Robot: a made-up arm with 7 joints. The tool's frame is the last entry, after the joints. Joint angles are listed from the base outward.
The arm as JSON. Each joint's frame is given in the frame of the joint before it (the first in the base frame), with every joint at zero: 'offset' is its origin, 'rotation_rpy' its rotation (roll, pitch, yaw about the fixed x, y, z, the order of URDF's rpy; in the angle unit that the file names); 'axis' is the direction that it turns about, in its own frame. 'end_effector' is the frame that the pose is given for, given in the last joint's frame.
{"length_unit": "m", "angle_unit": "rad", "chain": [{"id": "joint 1", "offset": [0.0, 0.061, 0.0], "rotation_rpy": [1.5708, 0.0, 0.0], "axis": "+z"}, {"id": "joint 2", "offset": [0.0, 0.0, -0.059], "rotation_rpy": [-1.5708, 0.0, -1.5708], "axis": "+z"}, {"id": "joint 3", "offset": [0.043, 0.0, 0.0], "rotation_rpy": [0.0, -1.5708, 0.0], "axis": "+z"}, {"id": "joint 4", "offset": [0.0, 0.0, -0.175], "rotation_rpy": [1.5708, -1.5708, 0.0], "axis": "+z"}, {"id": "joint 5", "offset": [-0.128, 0.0, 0.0], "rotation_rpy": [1.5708, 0.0, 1.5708], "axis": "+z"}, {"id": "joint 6", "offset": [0.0, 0.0, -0.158], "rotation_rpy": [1.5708, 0.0, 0.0], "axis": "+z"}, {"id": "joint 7", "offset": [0.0, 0.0, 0.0], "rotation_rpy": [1.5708, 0.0, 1.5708], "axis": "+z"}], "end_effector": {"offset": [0.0, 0.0, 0.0], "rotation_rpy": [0.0, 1.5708, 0.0]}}
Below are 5 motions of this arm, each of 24 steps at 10 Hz.
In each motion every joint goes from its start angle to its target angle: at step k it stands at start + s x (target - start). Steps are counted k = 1, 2, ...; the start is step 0. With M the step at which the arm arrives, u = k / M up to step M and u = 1 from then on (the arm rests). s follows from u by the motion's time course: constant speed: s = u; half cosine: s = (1 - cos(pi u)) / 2; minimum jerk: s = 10 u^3 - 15 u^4 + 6 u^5.
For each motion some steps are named. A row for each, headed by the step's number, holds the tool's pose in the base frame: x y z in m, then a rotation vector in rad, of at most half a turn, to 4 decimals.
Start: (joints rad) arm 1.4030 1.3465 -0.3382 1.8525 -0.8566 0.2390 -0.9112
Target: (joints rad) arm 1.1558 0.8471 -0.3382 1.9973 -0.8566 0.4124 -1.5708
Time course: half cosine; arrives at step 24
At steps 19, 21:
19: 0.2165 0.1469 0.1784 -1.4106 1.4951 -0.8300
21: 0.2180 0.1409 0.1744 -1.3780 1.4973 -0.8873

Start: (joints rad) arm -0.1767 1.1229 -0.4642 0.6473 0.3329 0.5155 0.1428
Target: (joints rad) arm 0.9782 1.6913 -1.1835 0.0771 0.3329 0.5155 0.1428
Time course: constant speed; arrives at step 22
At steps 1, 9, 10, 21, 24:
1: 0.1134 0.4985 -0.2731 0.7890 0.2022 -0.2610
9: 0.1323 0.5718 -0.1477 1.1019 0.1788 -0.0829
10: 0.1284 0.5796 -0.1306 1.1377 0.1797 -0.0482
21: -0.0094 0.6228 0.0221 1.4003 0.2564 0.4817
24: -0.0287 0.6220 0.0294 1.4081 0.2700 0.5395

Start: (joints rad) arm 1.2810 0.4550 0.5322 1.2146 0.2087 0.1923 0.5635
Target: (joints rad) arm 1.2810 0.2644 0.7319 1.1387 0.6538 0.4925 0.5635
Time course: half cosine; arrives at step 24
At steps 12, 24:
12: 0.3023 0.3814 0.1322 -0.5154 -2.4697 0.2541
24: 0.3242 0.3758 0.1049 -1.0256 -2.3706 0.3682

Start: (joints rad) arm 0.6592 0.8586 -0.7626 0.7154 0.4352 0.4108 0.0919
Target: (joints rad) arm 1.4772 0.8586 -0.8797 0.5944 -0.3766 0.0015 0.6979
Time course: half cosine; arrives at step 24
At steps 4, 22, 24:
4: 0.3513 0.3650 -0.2017 0.5632 -0.6787 -0.3230
22: 0.3994 0.3833 0.0601 0.8722 -0.8517 -0.9902
24: 0.3986 0.3837 0.0651 0.8799 -0.8463 -0.9998

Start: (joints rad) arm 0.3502 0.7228 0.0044 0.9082 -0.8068 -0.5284 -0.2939
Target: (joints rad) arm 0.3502 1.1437 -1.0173 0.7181 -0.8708 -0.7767 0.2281
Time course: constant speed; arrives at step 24
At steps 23, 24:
23: 0.2125 0.4423 -0.2712 0.1513 -0.2109 -2.1369
24: 0.2045 0.4481 -0.2715 0.0999 -0.1385 -2.1525

